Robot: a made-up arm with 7 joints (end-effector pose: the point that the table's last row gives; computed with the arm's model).
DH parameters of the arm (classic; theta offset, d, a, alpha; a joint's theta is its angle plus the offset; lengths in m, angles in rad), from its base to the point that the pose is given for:
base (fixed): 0 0 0 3.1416
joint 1: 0 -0.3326 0 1.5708
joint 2: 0 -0.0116 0 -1.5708
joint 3: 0 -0.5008 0 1.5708
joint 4: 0 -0.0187 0 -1.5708
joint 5: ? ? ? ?
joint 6: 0 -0.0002 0 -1.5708
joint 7: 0 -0.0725 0 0
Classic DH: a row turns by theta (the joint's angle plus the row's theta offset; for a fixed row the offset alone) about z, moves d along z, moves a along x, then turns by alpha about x.
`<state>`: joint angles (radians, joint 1 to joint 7).
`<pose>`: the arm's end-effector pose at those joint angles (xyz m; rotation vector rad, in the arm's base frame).
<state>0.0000 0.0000 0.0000 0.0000 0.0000 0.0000 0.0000</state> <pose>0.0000 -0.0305 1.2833 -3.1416 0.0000 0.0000</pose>
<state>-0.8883 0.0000 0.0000 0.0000 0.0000 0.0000 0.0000</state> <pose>0.0237 -0.0192 1.2833 -2.8368 -1.3499 0.0000</pose>
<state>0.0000 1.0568 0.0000 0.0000 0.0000 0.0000 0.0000</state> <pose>0.8279 -0.0305 0.8000 -2.7131 0.0000 1.5838</pose>
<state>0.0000 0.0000 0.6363 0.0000 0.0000 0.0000 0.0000</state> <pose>-0.0112 -0.0268 1.2833 -2.9839 0.9827 0.0000</pose>
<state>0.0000 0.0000 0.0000 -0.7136 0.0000 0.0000 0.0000</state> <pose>-0.2945 -0.0305 1.1735 -2.9437 0.0000 -1.0973</pose>
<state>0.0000 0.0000 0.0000 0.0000 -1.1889 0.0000 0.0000</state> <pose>0.0002 -0.0304 1.2833 -2.6027 -1.7595 0.0000</pose>
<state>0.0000 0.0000 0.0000 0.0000 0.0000 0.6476 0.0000</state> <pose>0.0437 -0.0305 1.2686 -2.9783 0.0000 0.9996</pose>
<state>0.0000 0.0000 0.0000 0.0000 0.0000 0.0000 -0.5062</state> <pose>0.0000 -0.0305 1.2833 -3.0415 -0.7867 0.0000</pose>
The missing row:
joint 5: 0 -0.3774 0 1.5708
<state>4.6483 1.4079 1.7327 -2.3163 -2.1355 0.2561 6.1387</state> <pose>-0.3188 0.1755 0.3152 -0.8441 0.7492 0.1749</pose>
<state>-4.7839 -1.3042 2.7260 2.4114 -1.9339 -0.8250 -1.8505</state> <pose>-0.0749 0.2319 0.1122 -0.9047 -0.0987 1.4093</pose>
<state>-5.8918 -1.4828 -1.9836 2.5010 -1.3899 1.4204 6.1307</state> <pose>-0.1133 0.2313 0.2128 -0.1086 -0.7024 -2.8811</pose>
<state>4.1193 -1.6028 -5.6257 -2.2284 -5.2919 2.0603 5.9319</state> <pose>0.0816 -0.3183 0.0464 0.1392 -1.1573 -0.5885</pose>
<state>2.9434 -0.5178 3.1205 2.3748 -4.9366 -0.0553 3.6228</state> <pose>0.3523 0.0742 0.3320 -0.1727 -0.2722 2.0353</pose>
